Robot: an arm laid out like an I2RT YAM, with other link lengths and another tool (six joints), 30 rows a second.
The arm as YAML. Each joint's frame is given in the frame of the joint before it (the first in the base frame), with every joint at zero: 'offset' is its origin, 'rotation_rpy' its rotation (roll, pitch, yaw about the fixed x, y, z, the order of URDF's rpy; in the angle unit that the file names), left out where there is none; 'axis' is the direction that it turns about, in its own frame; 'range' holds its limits. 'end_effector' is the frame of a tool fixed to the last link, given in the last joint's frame.
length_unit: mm
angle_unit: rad
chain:
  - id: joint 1
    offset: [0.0, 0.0, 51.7]
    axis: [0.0, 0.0, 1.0]
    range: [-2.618, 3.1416]
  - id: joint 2
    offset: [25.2, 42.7, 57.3]
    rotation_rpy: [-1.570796, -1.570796, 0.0]
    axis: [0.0, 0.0, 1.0]
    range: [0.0, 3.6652]
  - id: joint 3
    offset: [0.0, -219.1, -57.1]
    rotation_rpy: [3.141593, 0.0, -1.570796]
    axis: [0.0, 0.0, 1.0]
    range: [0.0, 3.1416]
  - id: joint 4
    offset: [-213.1, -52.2, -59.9]
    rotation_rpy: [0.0, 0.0, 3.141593]
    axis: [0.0, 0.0, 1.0]
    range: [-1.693, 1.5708]
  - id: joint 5
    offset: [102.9, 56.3, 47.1]
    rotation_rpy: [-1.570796, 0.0, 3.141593]
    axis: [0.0, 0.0, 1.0]
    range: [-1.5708, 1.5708]
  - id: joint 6
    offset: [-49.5, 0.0, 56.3]
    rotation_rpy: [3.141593, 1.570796, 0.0]
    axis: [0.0, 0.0, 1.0]
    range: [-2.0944, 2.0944]
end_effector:
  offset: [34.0, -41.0, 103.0]
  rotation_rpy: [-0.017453, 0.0, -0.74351]
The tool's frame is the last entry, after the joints.
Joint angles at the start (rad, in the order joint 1, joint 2, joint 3, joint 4, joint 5, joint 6): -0.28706, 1.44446, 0.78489, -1.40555, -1.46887, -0.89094
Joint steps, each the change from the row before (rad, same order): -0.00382, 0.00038, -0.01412, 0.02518, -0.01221, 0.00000; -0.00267, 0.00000, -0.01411, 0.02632, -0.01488, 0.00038; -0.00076, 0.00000, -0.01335, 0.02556, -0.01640, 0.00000; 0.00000, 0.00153, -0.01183, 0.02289, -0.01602, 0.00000; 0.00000, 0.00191, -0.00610, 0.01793, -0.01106, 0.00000; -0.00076, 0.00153, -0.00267, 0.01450, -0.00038, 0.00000; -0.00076, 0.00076, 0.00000, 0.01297, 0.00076, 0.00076; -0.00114, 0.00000, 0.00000, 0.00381, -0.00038, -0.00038; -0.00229, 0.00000, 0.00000, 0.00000, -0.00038, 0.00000; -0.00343, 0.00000, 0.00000, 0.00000, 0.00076, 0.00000; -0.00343, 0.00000, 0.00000, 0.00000, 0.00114, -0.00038; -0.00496, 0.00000, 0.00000, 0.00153, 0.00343, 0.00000; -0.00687, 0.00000, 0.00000, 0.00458, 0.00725, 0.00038; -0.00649, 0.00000, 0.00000, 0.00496, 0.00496, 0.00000
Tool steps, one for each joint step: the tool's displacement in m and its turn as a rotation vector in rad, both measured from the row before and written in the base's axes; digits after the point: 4 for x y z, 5 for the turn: 0.0005, -0.0012, -0.0016, 0.00729, -0.01331, -0.00956; 0.0005, -0.0012, -0.0012, 0.00923, -0.01513, -0.00954; 0.0003, -0.0009, -0.0008, 0.01049, -0.01593, -0.00812; 0.0003, -0.0008, -0.0007, 0.01101, -0.01330, -0.00703; 0.0006, -0.0007, -0.0003, 0.00668, -0.01239, -0.00476; 0.0005, -0.0003, -0.0011, -0.00266, -0.00996, -0.00092; 0.0007, -0.0003, -0.0006, -0.00401, -0.01075, -0.00047; 0.0003, -0.0003, -0.0001, -0.00089, -0.00411, -0.00128; 0.0002, -0.0005, 0.0001, 0.00033, -0.00010, -0.00244; 0.0003, -0.0006, -0.0001, -0.00066, 0.00021, -0.00312; 0.0003, -0.0006, -0.0002, -0.00111, -0.00005, -0.00296; 0.0004, -0.0008, -0.0005, -0.00346, -0.00050, -0.00358; 0.0006, -0.0010, -0.0012, -0.00763, -0.00194, -0.00400; 0.0006, -0.0011, -0.0009, -0.00589, -0.00327, -0.00454
